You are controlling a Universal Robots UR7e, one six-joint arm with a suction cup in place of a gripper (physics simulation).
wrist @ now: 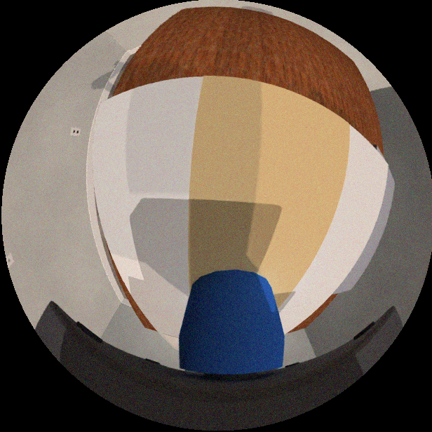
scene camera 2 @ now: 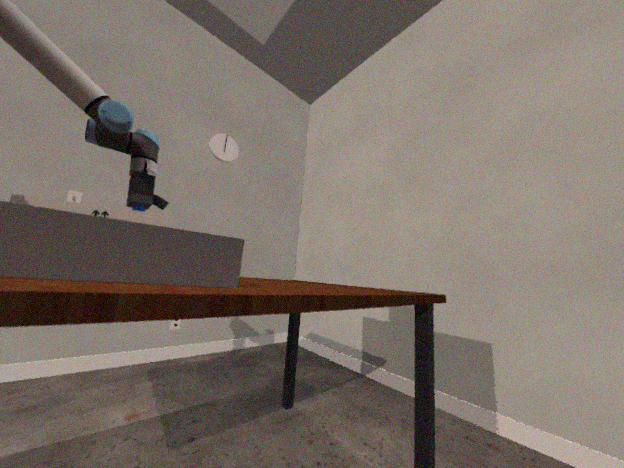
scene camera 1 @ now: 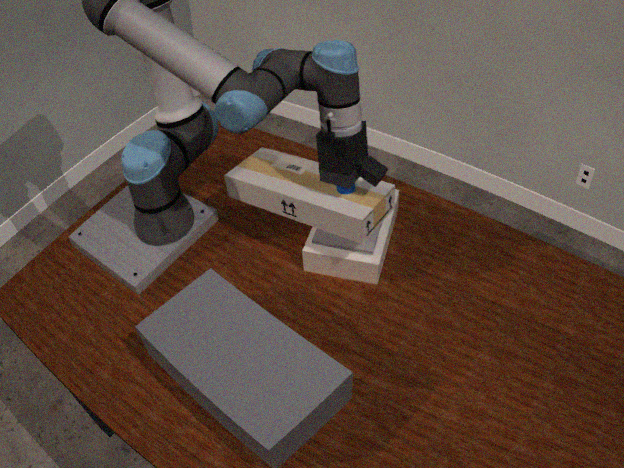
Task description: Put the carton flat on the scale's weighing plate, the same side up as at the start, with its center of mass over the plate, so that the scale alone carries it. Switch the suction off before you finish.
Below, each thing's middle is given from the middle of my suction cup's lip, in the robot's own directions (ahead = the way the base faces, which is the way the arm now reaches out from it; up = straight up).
My suction cup is 90 mm past the white carton (scene camera 1: 288, 185) and 50 mm above it. Also, from my suction cup: white scale (scene camera 1: 325, 253) 160 mm below, 60 mm to the left, 10 mm behind; grey block (scene camera 1: 272, 389) 370 mm to the right, 150 mm below, 10 mm behind.
